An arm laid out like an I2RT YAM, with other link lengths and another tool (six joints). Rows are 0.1 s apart.
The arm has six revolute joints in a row. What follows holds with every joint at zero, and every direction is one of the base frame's. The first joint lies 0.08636 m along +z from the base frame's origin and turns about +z. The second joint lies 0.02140 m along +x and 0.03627 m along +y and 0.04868 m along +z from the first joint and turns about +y. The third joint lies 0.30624 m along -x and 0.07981 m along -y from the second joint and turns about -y. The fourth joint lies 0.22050 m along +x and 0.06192 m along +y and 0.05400 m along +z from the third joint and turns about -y. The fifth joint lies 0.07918 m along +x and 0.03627 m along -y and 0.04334 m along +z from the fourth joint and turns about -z. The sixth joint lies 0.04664 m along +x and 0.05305 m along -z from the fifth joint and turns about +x. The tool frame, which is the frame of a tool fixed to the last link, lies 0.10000 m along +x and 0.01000 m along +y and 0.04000 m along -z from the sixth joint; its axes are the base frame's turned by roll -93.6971, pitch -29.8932 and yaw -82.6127 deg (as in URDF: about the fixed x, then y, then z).
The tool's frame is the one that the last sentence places.
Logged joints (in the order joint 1, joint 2, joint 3, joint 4, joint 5, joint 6), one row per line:
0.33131, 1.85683, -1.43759, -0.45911, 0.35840, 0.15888
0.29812, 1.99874, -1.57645, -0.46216, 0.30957, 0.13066
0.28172, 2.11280, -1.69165, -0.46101, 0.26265, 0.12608
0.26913, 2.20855, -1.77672, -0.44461, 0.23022, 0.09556
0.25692, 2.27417, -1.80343, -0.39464, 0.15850, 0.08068
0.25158, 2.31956, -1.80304, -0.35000, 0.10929, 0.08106
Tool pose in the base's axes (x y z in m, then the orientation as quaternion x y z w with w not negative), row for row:
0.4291, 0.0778, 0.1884, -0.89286, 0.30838, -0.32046, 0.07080
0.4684, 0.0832, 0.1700, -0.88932, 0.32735, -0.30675, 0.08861
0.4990, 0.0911, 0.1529, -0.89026, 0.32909, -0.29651, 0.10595
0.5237, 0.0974, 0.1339, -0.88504, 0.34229, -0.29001, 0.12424
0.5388, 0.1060, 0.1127, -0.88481, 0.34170, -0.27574, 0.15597
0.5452, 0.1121, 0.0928, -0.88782, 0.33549, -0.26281, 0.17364
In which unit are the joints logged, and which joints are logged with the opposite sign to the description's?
The joints are logged in radians. Opposite sign: joint 3, joint 6.
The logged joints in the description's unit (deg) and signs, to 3 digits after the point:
18.983, 106.389, 82.368, -26.305, 20.535, -9.103
17.081, 114.519, 90.324, -26.480, 17.737, -7.486
16.141, 121.055, 96.924, -26.414, 15.049, -7.224
15.420, 126.541, 101.799, -25.474, 13.191, -5.475
14.720, 130.300, 103.329, -22.611, 9.081, -4.623
14.414, 132.901, 103.307, -20.054, 6.262, -4.644

